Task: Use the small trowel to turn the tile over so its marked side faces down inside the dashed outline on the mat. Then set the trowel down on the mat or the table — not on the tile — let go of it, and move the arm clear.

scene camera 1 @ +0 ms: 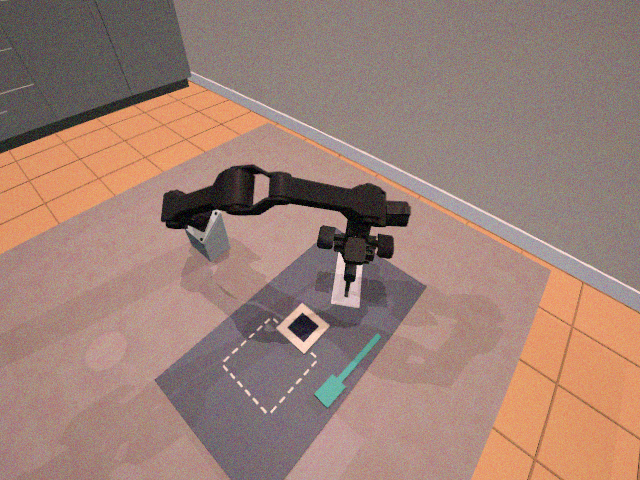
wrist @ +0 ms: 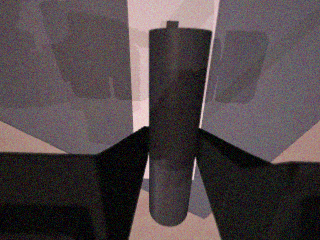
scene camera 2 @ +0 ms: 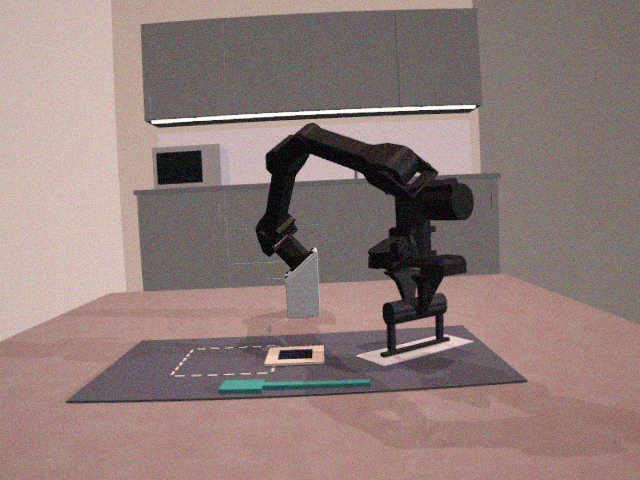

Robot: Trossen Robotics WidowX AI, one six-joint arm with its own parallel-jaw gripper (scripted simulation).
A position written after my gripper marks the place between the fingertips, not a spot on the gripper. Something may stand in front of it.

my gripper: scene camera 1 351, 261; wrist 171, 133; scene camera 2 416, 312
tile: scene camera 1; scene camera 2; not seen in the wrist view (out of frame)
teal trowel: scene camera 1; scene camera 2; not seen in the wrist view (out of frame)
same spot on tile: [scene camera 1: 302, 327] = [scene camera 2: 293, 354]
same spot on teal trowel: [scene camera 2: 256, 385] = [scene camera 1: 338, 385]
